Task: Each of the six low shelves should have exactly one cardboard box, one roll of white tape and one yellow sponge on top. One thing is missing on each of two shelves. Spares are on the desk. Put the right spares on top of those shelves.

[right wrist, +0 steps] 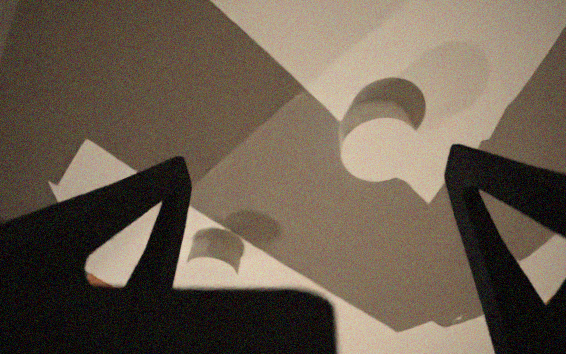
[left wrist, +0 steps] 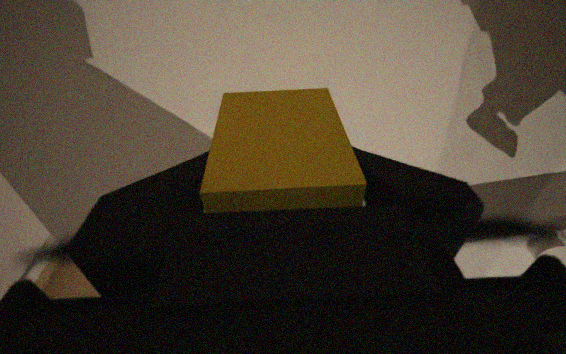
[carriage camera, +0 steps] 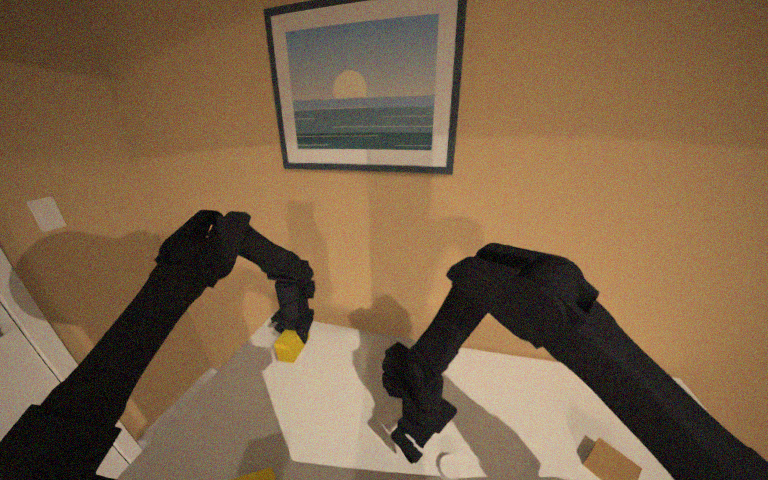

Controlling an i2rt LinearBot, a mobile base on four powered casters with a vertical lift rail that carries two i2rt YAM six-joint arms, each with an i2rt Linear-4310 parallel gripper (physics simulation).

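My left gripper (carriage camera: 292, 336) (left wrist: 278, 148) is shut on a yellow sponge (carriage camera: 288, 346) (left wrist: 283, 145) and holds it above the white desk (carriage camera: 317, 401) (left wrist: 300, 40) (right wrist: 325, 245). My right gripper (carriage camera: 405, 447) (right wrist: 315, 165) is open, with its fingers wide apart above the desk. A white tape roll (carriage camera: 454, 464) (right wrist: 375, 150) stands near it, towards the right finger in the right wrist view. A smaller-looking white roll (right wrist: 215, 245) shows near the left finger. Another yellow sponge (carriage camera: 257, 474) is cut off at the bottom edge. A cardboard box (carriage camera: 611, 461) lies at the lower right. No low shelf can be made out clearly.
A tan wall rises behind the desk, with a framed sea picture (carriage camera: 368, 159) and a white plate (carriage camera: 47, 213) on it. Both arms reach over the desk and cast dark shadows on it. A white door-like panel (carriage camera: 22, 356) shows at the far left.
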